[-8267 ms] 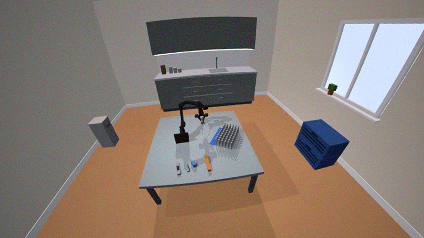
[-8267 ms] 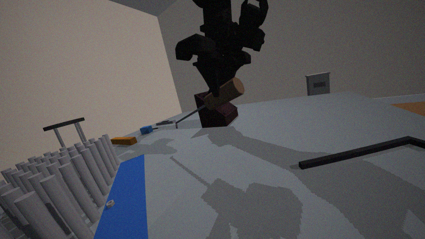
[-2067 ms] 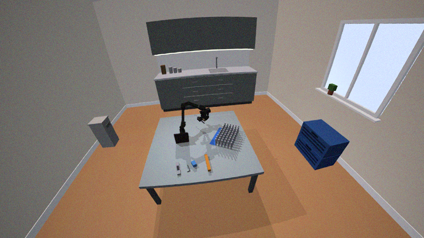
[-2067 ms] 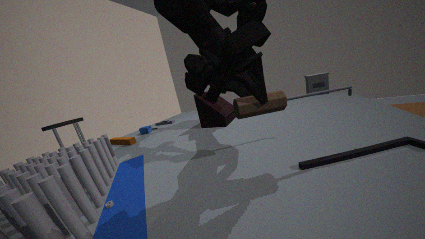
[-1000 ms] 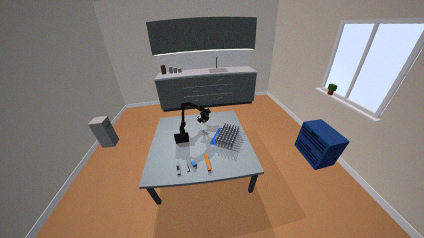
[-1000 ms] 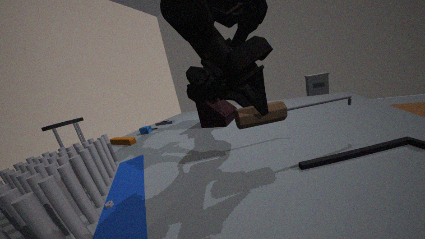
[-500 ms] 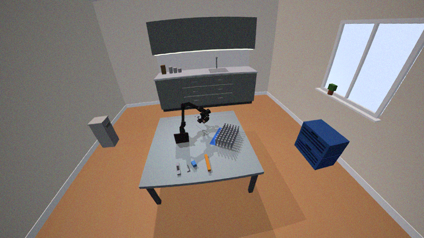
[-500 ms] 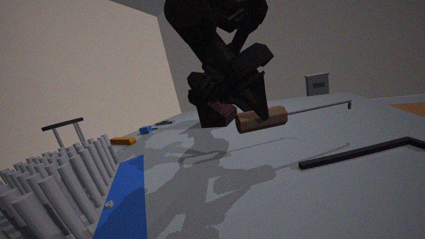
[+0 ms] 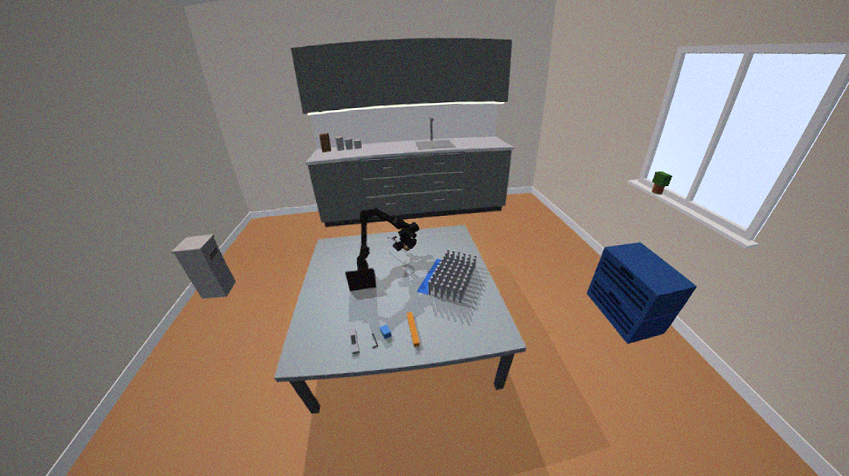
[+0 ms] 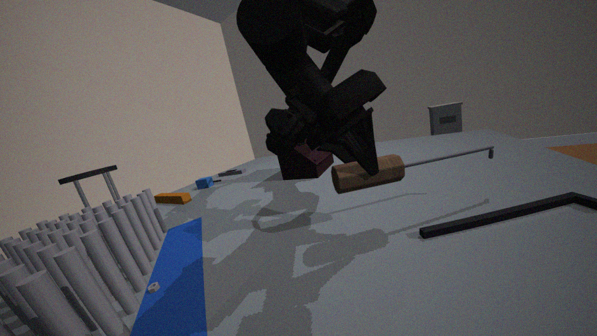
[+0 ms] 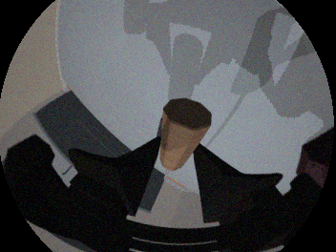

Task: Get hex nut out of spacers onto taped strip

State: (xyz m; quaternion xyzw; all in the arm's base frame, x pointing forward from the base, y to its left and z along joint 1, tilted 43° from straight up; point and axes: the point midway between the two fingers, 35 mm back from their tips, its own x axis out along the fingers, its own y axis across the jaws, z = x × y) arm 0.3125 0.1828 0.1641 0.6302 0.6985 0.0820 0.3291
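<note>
Right now my gripper tip is 50 mm past the hook tool, 90 mm to the right of it and 10 mm above it. The rest, counted from my gripper tip: hex nut: 190 mm ahead, 260 mm to the right, 80 mm below; then blue taped strip: 150 mm ahead, 280 mm to the right, 80 mm below; then orange block: 70 mm behind, 710 mm to the right, 70 mm below.
</note>
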